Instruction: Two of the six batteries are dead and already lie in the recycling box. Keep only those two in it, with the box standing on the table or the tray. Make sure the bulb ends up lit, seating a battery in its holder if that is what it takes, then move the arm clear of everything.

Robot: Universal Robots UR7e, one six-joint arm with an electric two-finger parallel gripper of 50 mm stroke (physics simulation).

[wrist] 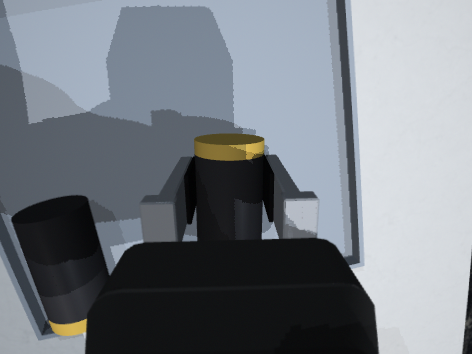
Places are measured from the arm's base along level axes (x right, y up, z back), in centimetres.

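Pixels of known places: gripper, fingertip midpoint: (229, 176).
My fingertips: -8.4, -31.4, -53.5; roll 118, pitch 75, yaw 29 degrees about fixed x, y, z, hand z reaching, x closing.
Note:
Behind a point stands the place of what it marks, as x, y, z.
A black battery with a yellow end band (229, 192) @(-8.3, -29.2, -53.2) is between the fingers in the middle of the wrist view, its yellow end pointing away from the gripper body. My gripper (229, 176) @(-8.4, -31.5, -53.5) is shut on this battery, with a finger pad against each side. A second black battery (65, 265) @(-7.1, -29.3, -45.0) lies at the lower left, its yellow end toward the bottom of the view, inside the tray's corner and partly hidden by the gripper body. Both are over a pale blue-grey tray (287, 65) @(-13.0, -32.6, -58.0) with a dark rim. The recycling box, the holder and the bulb cannot be made out.
The tray's dark rim runs down the right side and along the lower left. A white surface (410, 150) @(-6.3, -33.0, -64.7) lies beyond it on the right. A dark strip shows at the far lower right edge. Shadows of the arm and gripper fall across the tray.

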